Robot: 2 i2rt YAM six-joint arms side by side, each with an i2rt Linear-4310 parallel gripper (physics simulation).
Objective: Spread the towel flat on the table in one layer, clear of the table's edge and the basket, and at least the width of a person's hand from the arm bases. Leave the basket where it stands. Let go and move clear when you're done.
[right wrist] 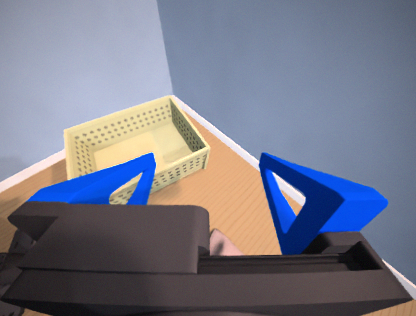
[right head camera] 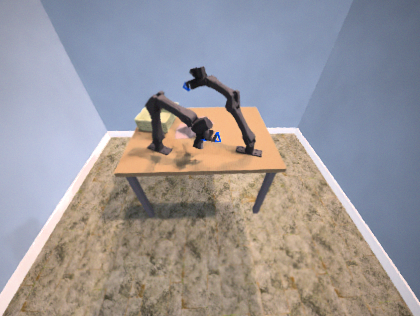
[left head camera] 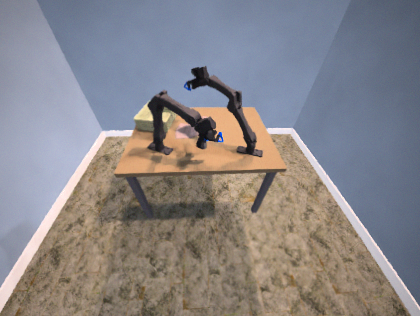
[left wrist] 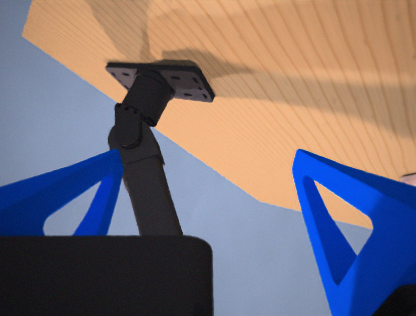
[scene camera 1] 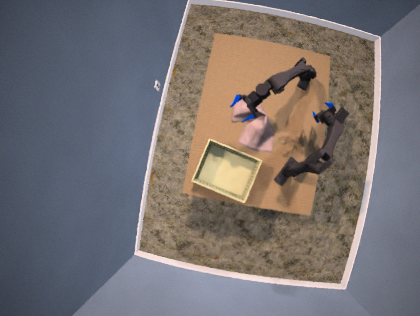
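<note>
The pink towel (left head camera: 185,131) (right head camera: 183,132) (scene camera 1: 257,135) lies rumpled and folded on the table (left head camera: 225,164) (scene camera 1: 230,55), with raised creases. Small parts of the towel also show in the left wrist view (left wrist: 411,180) and right wrist view (right wrist: 223,245). The light yellow basket (left head camera: 147,121) (right head camera: 150,121) (scene camera 1: 219,190) (right wrist: 186,165) stands near a table corner, close to the towel. My right gripper (left head camera: 187,86) (right head camera: 186,86) (scene camera 1: 241,109) (right wrist: 207,158) is open, high above the table, and hides part of the towel in scene camera 1. My left gripper (left head camera: 214,137) (right head camera: 211,138) (scene camera 1: 321,109) (left wrist: 207,159) is open and apart from the towel.
The left arm's base (left head camera: 160,149) (scene camera 1: 285,172) and right arm's base (left head camera: 250,151) (scene camera 1: 305,81) (left wrist: 187,87) stand along one long side of the table. The forearms reach across each other. Arm shadows fall on the table. Walls surround the floor.
</note>
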